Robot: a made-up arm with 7 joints. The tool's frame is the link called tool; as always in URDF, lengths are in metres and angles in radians. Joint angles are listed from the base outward.
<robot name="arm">
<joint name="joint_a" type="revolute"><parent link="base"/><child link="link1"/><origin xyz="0 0 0.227" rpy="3.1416 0 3.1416"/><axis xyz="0 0 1"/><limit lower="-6.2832" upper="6.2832"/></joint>
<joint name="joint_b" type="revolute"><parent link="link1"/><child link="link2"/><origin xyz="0 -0.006 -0.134" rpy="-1.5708 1.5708 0"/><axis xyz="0 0 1"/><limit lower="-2.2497" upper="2.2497"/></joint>
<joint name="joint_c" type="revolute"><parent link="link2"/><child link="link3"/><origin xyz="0.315 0 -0.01" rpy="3.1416 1.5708 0"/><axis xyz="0 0 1"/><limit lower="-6.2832" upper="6.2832"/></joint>
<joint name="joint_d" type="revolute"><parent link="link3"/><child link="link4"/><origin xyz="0.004 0 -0.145" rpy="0 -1.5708 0"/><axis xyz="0 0 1"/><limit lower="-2.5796" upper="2.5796"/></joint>
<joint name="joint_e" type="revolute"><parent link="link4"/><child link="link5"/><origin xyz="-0.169 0 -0.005" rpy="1.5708 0 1.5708"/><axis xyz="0 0 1"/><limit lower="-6.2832" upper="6.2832"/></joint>
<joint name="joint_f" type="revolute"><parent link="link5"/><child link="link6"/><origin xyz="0 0 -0.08" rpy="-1.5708 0 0"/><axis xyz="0 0 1"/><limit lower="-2.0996" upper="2.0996"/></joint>
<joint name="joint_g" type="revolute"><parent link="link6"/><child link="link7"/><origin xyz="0 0.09 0" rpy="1.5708 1.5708 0"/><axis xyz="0 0 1"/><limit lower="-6.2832" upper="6.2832"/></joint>
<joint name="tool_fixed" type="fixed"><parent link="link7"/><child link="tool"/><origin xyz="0 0 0" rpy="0 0 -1.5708"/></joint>
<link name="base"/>
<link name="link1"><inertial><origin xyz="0.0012 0.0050 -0.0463"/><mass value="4.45"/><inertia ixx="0.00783" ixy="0" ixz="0" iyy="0.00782" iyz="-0.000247" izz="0.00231"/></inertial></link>
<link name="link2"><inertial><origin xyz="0.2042 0.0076 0.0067"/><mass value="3.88"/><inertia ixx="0.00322" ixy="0" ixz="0.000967" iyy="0.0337" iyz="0" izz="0.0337"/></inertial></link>
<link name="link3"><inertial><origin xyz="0.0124 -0.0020 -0.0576"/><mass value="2.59"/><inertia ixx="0.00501" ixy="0" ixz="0.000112" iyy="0.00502" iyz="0" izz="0.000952"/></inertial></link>
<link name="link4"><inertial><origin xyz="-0.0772 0.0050 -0.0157"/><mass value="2.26"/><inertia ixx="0.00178" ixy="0" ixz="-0.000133" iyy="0.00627" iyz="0" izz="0.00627"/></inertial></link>
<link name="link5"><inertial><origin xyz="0.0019 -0.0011 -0.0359"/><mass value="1.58"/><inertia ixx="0.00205" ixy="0" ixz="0" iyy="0.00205" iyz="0" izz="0.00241"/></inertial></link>
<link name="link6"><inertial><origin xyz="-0.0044 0.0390 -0.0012"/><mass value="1.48"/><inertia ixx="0.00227" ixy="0" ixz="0" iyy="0.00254" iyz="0" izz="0.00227"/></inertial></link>
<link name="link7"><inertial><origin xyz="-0.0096 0.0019 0.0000"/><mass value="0.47"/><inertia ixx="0.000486" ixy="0" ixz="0" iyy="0.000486" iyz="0" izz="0.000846"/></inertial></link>
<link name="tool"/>
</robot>
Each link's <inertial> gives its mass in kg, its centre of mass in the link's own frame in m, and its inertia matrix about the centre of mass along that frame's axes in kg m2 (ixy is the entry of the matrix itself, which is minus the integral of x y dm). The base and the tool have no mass. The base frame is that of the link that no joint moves.
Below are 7 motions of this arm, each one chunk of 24 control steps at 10 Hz.
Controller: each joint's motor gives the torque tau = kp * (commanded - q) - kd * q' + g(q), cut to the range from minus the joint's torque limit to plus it. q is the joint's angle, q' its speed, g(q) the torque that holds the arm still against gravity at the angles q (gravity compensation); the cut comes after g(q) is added. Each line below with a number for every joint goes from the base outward.
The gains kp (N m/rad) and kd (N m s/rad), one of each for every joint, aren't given. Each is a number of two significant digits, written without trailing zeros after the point. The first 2 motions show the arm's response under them.
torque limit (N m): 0.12 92 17 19 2.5 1.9 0.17
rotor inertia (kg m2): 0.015 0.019 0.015 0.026 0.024 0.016 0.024
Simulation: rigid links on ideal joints. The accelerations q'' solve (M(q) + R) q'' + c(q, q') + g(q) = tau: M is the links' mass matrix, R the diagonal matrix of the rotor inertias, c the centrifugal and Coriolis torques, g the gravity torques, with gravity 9.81 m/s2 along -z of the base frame. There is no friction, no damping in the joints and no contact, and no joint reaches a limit. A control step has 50 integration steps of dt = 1/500 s. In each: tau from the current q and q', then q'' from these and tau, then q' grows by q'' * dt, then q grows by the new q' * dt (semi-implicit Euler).
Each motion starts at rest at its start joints. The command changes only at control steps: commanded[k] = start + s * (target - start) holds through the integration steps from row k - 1 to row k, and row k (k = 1, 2, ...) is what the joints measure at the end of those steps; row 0 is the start. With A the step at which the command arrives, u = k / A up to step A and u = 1 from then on. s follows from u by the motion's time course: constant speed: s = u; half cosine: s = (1 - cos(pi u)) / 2; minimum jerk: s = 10 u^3 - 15 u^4 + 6 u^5; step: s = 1 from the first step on.
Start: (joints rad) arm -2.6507 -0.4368 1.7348 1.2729 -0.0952 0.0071 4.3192
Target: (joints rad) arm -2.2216 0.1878 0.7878 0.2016 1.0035 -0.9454 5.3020
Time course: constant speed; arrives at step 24
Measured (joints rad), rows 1 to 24:
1: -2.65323 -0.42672 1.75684 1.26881 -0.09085 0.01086 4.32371
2: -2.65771 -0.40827 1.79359 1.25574 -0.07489 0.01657 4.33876
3: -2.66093 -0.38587 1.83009 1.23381 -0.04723 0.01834 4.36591
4: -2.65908 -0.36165 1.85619 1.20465 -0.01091 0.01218 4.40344
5: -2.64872 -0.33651 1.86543 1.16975 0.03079 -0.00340 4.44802
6: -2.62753 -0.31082 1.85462 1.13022 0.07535 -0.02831 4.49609
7: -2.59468 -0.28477 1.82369 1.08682 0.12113 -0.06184 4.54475
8: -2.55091 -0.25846 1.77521 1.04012 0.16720 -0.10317 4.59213
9: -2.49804 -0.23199 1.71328 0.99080 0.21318 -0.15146 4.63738
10: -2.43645 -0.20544 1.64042 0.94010 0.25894 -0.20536 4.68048
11: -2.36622 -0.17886 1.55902 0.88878 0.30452 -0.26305 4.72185
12: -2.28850 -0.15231 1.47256 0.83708 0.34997 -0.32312 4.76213
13: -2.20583 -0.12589 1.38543 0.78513 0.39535 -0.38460 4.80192
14: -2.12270 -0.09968 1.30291 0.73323 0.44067 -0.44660 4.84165
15: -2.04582 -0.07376 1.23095 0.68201 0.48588 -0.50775 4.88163
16: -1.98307 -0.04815 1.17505 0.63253 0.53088 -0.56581 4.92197
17: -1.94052 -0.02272 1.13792 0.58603 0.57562 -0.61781 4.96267
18: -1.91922 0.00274 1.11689 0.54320 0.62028 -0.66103 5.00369
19: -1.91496 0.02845 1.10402 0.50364 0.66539 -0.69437 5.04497
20: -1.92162 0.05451 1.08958 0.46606 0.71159 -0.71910 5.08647
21: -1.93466 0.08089 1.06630 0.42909 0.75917 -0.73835 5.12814
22: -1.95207 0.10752 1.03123 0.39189 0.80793 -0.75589 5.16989
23: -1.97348 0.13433 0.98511 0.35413 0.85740 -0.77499 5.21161
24: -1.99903 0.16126 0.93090 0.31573 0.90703 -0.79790 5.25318
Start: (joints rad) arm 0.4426 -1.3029 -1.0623 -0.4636 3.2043 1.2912 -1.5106
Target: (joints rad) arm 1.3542 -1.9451 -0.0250 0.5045 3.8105 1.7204 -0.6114
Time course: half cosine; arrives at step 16
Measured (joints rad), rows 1 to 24:
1: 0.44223 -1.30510 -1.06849 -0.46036 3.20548 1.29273 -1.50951
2: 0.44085 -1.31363 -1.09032 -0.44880 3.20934 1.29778 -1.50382
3: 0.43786 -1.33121 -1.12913 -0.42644 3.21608 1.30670 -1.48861
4: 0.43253 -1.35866 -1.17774 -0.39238 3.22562 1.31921 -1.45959
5: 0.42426 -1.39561 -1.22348 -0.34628 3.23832 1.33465 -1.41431
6: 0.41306 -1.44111 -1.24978 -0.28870 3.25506 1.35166 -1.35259
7: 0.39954 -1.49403 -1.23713 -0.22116 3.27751 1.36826 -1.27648
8: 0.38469 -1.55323 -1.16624 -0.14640 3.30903 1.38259 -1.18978
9: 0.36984 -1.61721 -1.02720 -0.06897 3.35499 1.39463 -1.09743
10: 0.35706 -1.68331 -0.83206 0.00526 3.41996 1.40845 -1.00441
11: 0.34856 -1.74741 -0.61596 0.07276 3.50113 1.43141 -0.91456
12: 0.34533 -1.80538 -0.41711 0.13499 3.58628 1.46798 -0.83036
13: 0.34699 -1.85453 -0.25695 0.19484 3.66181 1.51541 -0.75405
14: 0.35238 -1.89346 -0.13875 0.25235 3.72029 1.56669 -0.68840
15: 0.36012 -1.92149 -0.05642 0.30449 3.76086 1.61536 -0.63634
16: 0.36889 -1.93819 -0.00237 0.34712 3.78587 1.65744 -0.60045
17: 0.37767 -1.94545 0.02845 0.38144 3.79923 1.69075 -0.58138
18: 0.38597 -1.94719 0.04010 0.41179 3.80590 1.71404 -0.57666
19: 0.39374 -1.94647 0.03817 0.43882 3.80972 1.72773 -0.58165
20: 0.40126 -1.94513 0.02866 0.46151 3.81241 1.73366 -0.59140
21: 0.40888 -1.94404 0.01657 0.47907 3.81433 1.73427 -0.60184
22: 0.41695 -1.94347 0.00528 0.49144 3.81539 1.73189 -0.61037
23: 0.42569 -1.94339 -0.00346 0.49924 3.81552 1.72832 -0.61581
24: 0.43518 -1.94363 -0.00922 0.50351 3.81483 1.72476 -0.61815
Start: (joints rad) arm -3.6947 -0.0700 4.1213 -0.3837 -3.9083 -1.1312 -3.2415
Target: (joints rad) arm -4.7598 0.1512 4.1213 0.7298 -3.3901 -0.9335 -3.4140
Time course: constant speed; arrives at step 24
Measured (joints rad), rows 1 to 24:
1: -3.69735 -0.06677 4.13175 -0.37475 -3.90967 -1.13040 -3.24228
2: -3.70758 -0.06037 4.14945 -0.35485 -3.90613 -1.12878 -3.24483
3: -3.72660 -0.05229 4.16575 -0.32674 -3.89508 -1.12596 -3.24940
4: -3.75385 -0.04336 4.17515 -0.29272 -3.87763 -1.12136 -3.25576
5: -3.78848 -0.03395 4.17572 -0.25460 -3.85594 -1.11447 -3.26343
6: -3.82951 -0.02423 4.16843 -0.21384 -3.83208 -1.10510 -3.27187
7: -3.87545 -0.01435 4.15619 -0.17154 -3.80774 -1.09339 -3.28064
8: -3.92423 -0.00449 4.14269 -0.12832 -3.78404 -1.07988 -3.28937
9: -3.97354 0.00521 4.13120 -0.08441 -3.76150 -1.06546 -3.29786
10: -4.02156 0.01465 4.12360 -0.03980 -3.74003 -1.05117 -3.30596
11: -4.06733 0.02384 4.12020 0.00556 -3.71915 -1.03795 -3.31365
12: -4.11086 0.03288 4.12022 0.05165 -3.69828 -1.02638 -3.32096
13: -4.15271 0.04185 4.12250 0.09830 -3.67701 -1.01659 -3.32798
14: -4.19362 0.05086 4.12610 0.14526 -3.65524 -1.00836 -3.33485
15: -4.23413 0.05993 4.13044 0.19231 -3.63309 -1.00124 -3.34167
16: -4.27455 0.06907 4.13517 0.23929 -3.61076 -0.99475 -3.34853
17: -4.31499 0.07826 4.14010 0.28616 -3.58842 -0.98848 -3.35549
18: -4.35551 0.08747 4.14509 0.33289 -3.56618 -0.98213 -3.36256
19: -4.39609 0.09669 4.15007 0.37952 -3.54405 -0.97553 -3.36971
20: -4.43677 0.10592 4.15498 0.42609 -3.52205 -0.96864 -3.37692
21: -4.47755 0.11514 4.15978 0.47261 -3.50014 -0.96144 -3.38417
22: -4.51846 0.12436 4.16447 0.51913 -3.47830 -0.95400 -3.39142
23: -4.55953 0.13358 4.16904 0.56563 -3.45651 -0.94638 -3.39867
24: -4.60077 0.14279 4.17349 0.61215 -3.43475 -0.93863 -3.40590

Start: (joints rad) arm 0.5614 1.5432 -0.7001 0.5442 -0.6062 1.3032 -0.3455
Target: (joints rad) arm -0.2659 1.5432 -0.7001 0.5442 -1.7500 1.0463 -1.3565
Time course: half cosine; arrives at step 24
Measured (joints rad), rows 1 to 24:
1: 0.56138 1.54320 -0.69993 0.54421 -0.60689 1.30315 -0.34604
2: 0.56128 1.54320 -0.69917 0.54422 -0.61013 1.30287 -0.34882
3: 0.56101 1.54321 -0.69741 0.54424 -0.61816 1.30204 -0.35626
4: 0.56049 1.54323 -0.69445 0.54424 -0.63270 1.30027 -0.37058
5: 0.55962 1.54325 -0.69033 0.54421 -0.65483 1.29716 -0.39330
6: 0.55832 1.54329 -0.68524 0.54412 -0.68501 1.29243 -0.42502
7: 0.55655 1.54333 -0.67972 0.54407 -0.72317 1.28579 -0.46555
8: 0.55438 1.54337 -0.67454 0.54410 -0.76891 1.27714 -0.51404
9: 0.55185 1.54342 -0.67028 0.54421 -0.82161 1.26654 -0.56926
10: 0.54896 1.54346 -0.66731 0.54433 -0.88051 1.25415 -0.62980
11: 0.54571 1.54347 -0.66584 0.54440 -0.94469 1.24023 -0.69425
12: 0.54208 1.54347 -0.66590 0.54438 -1.01308 1.22506 -0.76124
13: 0.53804 1.54344 -0.66744 0.54424 -1.08454 1.20897 -0.82949
14: 0.53357 1.54339 -0.67027 0.54398 -1.15781 1.19228 -0.89781
15: 0.52864 1.54332 -0.67412 0.54359 -1.23162 1.17535 -0.96509
16: 0.52325 1.54324 -0.67867 0.54310 -1.30465 1.15852 -1.03028
17: 0.51739 1.54316 -0.68355 0.54255 -1.37559 1.14212 -1.09233
18: 0.51105 1.54308 -0.68842 0.54198 -1.44317 1.12645 -1.15026
19: 0.50425 1.54302 -0.69295 0.54141 -1.50619 1.11175 -1.20311
20: 0.49700 1.54296 -0.69688 0.54090 -1.56352 1.09824 -1.25001
21: 0.48931 1.54293 -0.70000 0.54046 -1.61416 1.08610 -1.29016
22: 0.48123 1.54291 -0.70221 0.54013 -1.65723 1.07546 -1.32284
23: 0.47276 1.54291 -0.70350 0.53989 -1.69200 1.06643 -1.34747
24: 0.46394 1.54292 -0.70392 0.53975 -1.71789 1.05911 -1.36363

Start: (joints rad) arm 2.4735 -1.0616 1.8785 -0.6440 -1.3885 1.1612 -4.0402
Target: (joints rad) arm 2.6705 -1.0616 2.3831 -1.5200 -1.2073 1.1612 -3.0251
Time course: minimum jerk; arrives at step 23
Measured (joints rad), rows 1 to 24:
1: 2.47347 -1.06161 1.87853 -0.64412 -1.38845 1.16118 -4.04010
2: 2.47326 -1.06164 1.87873 -0.64510 -1.38809 1.16105 -4.03926
3: 2.47256 -1.06173 1.87939 -0.64828 -1.38698 1.16068 -4.03609
4: 2.47104 -1.06188 1.88091 -0.65532 -1.38469 1.15995 -4.02823
5: 2.46840 -1.06207 1.88386 -0.66780 -1.38094 1.15881 -4.01301
6: 2.46445 -1.06229 1.88892 -0.68696 -1.37553 1.15724 -3.98807
7: 2.45914 -1.06251 1.89678 -0.71361 -1.36840 1.15530 -3.95177
8: 2.45259 -1.06273 1.90802 -0.74810 -1.35955 1.15310 -3.90343
9: 2.44507 -1.06291 1.92305 -0.79025 -1.34908 1.15075 -3.84344
10: 2.43694 -1.06305 1.94209 -0.83952 -1.33717 1.14838 -3.77312
11: 2.42862 -1.06312 1.96511 -0.89505 -1.32412 1.14605 -3.69452
12: 2.42059 -1.06312 1.99198 -0.95558 -1.31037 1.14387 -3.61022
13: 2.41340 -1.06305 2.02253 -1.01956 -1.29637 1.14192 -3.52305
14: 2.40765 -1.06291 2.05652 -1.08530 -1.28261 1.14031 -3.43595
15: 2.40390 -1.06269 2.09369 -1.15102 -1.26956 1.13909 -3.35175
16: 2.40269 -1.06242 2.13370 -1.21493 -1.25768 1.13830 -3.27307
17: 2.40446 -1.06211 2.17615 -1.27530 -1.24735 1.13792 -3.20219
18: 2.40952 -1.06176 2.22050 -1.33054 -1.23885 1.13791 -3.14098
19: 2.41804 -1.06140 2.26607 -1.37929 -1.23233 1.13826 -3.09080
20: 2.43000 -1.06105 2.31200 -1.42054 -1.22780 1.13900 -3.05242
21: 2.44523 -1.06073 2.35729 -1.45368 -1.22508 1.14019 -3.02590
22: 2.46336 -1.06046 2.40081 -1.47871 -1.22381 1.14197 -3.01051
23: 2.48389 -1.06028 2.44137 -1.49625 -1.22343 1.14446 -3.00461
24: 2.50611 -1.06018 2.47770 -1.50769 -1.22324 1.14776 -3.00563

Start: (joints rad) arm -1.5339 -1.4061 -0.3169 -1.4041 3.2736 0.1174 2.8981
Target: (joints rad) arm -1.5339 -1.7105 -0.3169 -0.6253 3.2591 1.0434 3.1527
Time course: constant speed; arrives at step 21
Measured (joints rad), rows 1 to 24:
1: -1.53284 -1.41129 -0.32266 -1.39577 3.27396 0.12479 2.89965
2: -1.53103 -1.42188 -0.33332 -1.37844 3.27400 0.14074 2.90451
3: -1.52946 -1.43511 -0.34460 -1.35520 3.27335 0.16367 2.91293
4: -1.52873 -1.44931 -0.35387 -1.32782 3.27219 0.19240 2.92425
5: -1.52901 -1.46376 -0.36012 -1.29730 3.27087 0.22567 2.93745
6: -1.53026 -1.47825 -0.36320 -1.26441 3.26963 0.26214 2.95153
7: -1.53235 -1.49272 -0.36339 -1.22986 3.26858 0.30069 2.96569
8: -1.53507 -1.50720 -0.36114 -1.19422 3.26774 0.34056 2.97947
9: -1.53824 -1.52168 -0.35694 -1.15793 3.26709 0.38131 2.99267
10: -1.54170 -1.53619 -0.35131 -1.12129 3.26656 0.42274 3.00530
11: -1.54526 -1.55071 -0.34476 -1.08450 3.26613 0.46477 3.01749
12: -1.54881 -1.56524 -0.33780 -1.04767 3.26577 0.50735 3.02942
13: -1.55220 -1.57978 -0.33090 -1.01085 3.26544 0.55044 3.04124
14: -1.55534 -1.59432 -0.32449 -0.97404 3.26513 0.59397 3.05308
15: -1.55816 -1.60886 -0.31892 -0.93724 3.26482 0.63786 3.06498
16: -1.56061 -1.62339 -0.31448 -0.90043 3.26448 0.68200 3.07698
17: -1.56266 -1.63790 -0.31134 -0.86359 3.26409 0.72628 3.08906
18: -1.56432 -1.65240 -0.30958 -0.82671 3.26363 0.77062 3.10121
19: -1.56562 -1.66689 -0.30916 -0.78977 3.26306 0.81493 3.11338
20: -1.56660 -1.68137 -0.30995 -0.75277 3.26239 0.85917 3.12555
21: -1.56733 -1.69583 -0.31173 -0.71572 3.26160 0.90332 3.13772
22: -1.56821 -1.70489 -0.30709 -0.69057 3.25970 0.93875 3.14842
23: -1.56916 -1.70904 -0.29780 -0.67400 3.25836 0.96770 3.15574
24: -1.56966 -1.71057 -0.28891 -0.66150 3.25852 0.99166 3.15934

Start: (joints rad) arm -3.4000 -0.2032 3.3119 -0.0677 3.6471 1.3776 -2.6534
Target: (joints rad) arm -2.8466 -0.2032 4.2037 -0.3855 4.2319 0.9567 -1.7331
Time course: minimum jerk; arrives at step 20
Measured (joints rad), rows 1 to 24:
1: -3.39996 -0.20321 3.31199 -0.06777 3.64717 1.37755 -2.65327
2: -3.39959 -0.20326 3.31275 -0.06828 3.64779 1.37716 -2.65213
3: -3.39824 -0.20337 3.31564 -0.06993 3.65000 1.37579 -2.64790
4: -3.39490 -0.20353 3.32288 -0.07356 3.65528 1.37255 -2.63752
5: -3.38826 -0.20370 3.33705 -0.08000 3.66518 1.36647 -2.61770
6: -3.37693 -0.20382 3.36048 -0.08994 3.68105 1.35664 -2.58569
7: -3.35952 -0.20384 3.39475 -0.10385 3.70373 1.34237 -2.53986
8: -3.33495 -0.20371 3.44038 -0.12188 3.73353 1.32327 -2.48006
9: -3.30278 -0.20340 3.49670 -0.14382 3.77012 1.29931 -2.40754
10: -3.26354 -0.20293 3.56202 -0.16908 3.81272 1.27084 -2.32484
11: -3.21891 -0.20236 3.63404 -0.19670 3.86014 1.23856 -2.23540
12: -3.17148 -0.20179 3.71031 -0.22544 3.91085 1.20349 -2.14319
13: -3.12415 -0.20136 3.78863 -0.25396 3.96311 1.16693 -2.05237
14: -3.07938 -0.20115 3.86715 -0.28105 4.01489 1.13034 -1.96694
15: -3.03865 -0.20119 3.94408 -0.30570 4.06414 1.09530 -1.89044
16: -3.00250 -0.20147 4.01752 -0.32720 4.10890 1.06337 -1.82575
17: -2.97076 -0.20192 4.08533 -0.34506 4.14755 1.03590 -1.77482
18: -2.94291 -0.20248 4.14529 -0.35903 4.17903 1.01390 -1.73858
19: -2.91826 -0.20309 4.19539 -0.36913 4.20294 0.99776 -1.71671
20: -2.89607 -0.20366 4.23423 -0.37573 4.21972 0.98718 -1.70750
21: -2.87570 -0.20412 4.26135 -0.37957 4.23058 0.98109 -1.70781
22: -2.85692 -0.20443 4.27734 -0.38146 4.23709 0.97805 -1.71373
23: -2.83997 -0.20457 4.28363 -0.38206 4.24068 0.97667 -1.72167
24: -2.82534 -0.20457 4.28215 -0.38188 4.24239 0.97585 -1.72905

